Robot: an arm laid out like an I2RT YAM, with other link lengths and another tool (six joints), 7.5 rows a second.
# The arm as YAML. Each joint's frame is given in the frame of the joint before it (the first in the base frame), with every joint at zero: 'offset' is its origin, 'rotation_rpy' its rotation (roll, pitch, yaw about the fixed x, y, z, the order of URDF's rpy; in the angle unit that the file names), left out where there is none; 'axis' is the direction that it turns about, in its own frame. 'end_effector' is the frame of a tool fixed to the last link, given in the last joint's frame.
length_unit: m
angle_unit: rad
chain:
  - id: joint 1
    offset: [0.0, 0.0, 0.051]
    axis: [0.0, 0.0, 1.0]
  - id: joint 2
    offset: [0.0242, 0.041, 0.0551]
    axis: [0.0, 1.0, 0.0]
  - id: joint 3
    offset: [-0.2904, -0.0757, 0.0]
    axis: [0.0, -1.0, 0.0]
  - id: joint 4
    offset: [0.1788, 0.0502, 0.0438]
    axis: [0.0, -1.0, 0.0]
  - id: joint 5
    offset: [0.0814, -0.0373, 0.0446]
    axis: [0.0, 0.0, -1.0]
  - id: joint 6
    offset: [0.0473, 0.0, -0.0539]
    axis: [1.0, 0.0, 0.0]
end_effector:
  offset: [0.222, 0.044, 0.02]
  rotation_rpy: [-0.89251, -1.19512, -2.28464]
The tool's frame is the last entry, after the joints.
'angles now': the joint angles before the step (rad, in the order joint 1, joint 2, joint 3, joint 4, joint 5, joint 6). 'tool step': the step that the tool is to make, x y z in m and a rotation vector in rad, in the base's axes. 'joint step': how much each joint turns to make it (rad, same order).
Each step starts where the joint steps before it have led.
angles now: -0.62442 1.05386 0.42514 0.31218 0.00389 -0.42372
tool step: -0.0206 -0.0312 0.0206 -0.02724 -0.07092 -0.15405
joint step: 0.01296 -0.04711 -0.03131 0.05267 0.15515 0.06480
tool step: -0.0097 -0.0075 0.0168 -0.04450 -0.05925 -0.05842
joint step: 0.03739 -0.03725 -0.05239 0.08577 0.09442 0.01685
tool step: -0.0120 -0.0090 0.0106 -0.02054 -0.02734 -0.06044
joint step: 0.02202 -0.03221 -0.00694 0.00562 0.08182 0.01103
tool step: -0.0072 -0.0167 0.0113 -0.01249 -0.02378 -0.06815
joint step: 0.00111 0.02294 0.01469 0.03074 0.06838 0.01195
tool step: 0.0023 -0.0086 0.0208 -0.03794 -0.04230 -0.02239
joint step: 0.00013 0.03176 0.00477 0.08644 0.02338 -0.00876
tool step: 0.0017 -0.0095 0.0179 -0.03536 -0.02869 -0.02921
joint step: 0.00482 0.03848 0.01205 0.07595 0.03461 -0.01534
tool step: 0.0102 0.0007 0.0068 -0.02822 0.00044 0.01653
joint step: 0.01127 0.03881 -0.00039 0.06542 -0.00522 -0.02726
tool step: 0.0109 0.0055 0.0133 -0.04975 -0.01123 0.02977
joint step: 0.01477 0.03096 -0.01242 0.09580 -0.01638 -0.04078
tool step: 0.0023 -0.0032 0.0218 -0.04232 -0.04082 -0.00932
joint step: 0.00279 0.02806 0.00860 0.08429 0.01047 -0.01951
